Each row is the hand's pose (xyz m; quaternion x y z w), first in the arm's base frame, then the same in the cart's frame.
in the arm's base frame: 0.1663 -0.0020 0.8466 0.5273 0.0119 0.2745 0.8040
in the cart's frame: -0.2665 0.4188 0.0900 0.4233 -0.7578 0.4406 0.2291
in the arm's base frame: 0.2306 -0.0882 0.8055 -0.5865 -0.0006 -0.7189 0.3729
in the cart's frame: -0.1928 0.3307 0.0972 0.3801 0.1058 -0.8430 0.3656
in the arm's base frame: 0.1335 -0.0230 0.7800 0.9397 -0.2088 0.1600 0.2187
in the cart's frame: -0.1961 0.4497 0.0845 -0.4426 0.4434 -0.6521 0.4270
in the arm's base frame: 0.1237 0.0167 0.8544 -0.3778 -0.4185 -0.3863 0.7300
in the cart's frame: -0.2791 0.4597 0.0701 0.3536 -0.5389 -0.7395 0.1942
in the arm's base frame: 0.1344 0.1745 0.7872 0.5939 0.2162 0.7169 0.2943
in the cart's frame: -0.3035 0.5654 0.2033 -0.0616 -0.4795 0.8650 0.1345
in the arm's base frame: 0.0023 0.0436 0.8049 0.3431 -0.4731 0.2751 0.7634
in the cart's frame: -0.2402 0.5807 0.0282 -0.2547 0.9595 -0.1014 0.0653
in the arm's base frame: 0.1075 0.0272 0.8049 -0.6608 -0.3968 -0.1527 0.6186
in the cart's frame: -0.2408 0.4922 0.0874 -0.0093 -0.5155 -0.8022 0.3011
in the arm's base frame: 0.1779 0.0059 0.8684 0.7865 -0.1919 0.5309 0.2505
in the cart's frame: -0.2902 0.4087 0.0930 -0.1086 0.6009 -0.7369 0.2898
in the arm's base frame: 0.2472 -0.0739 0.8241 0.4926 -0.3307 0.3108 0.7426
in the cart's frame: -0.2174 0.3216 0.1089 -0.3135 0.9027 -0.2928 0.0331
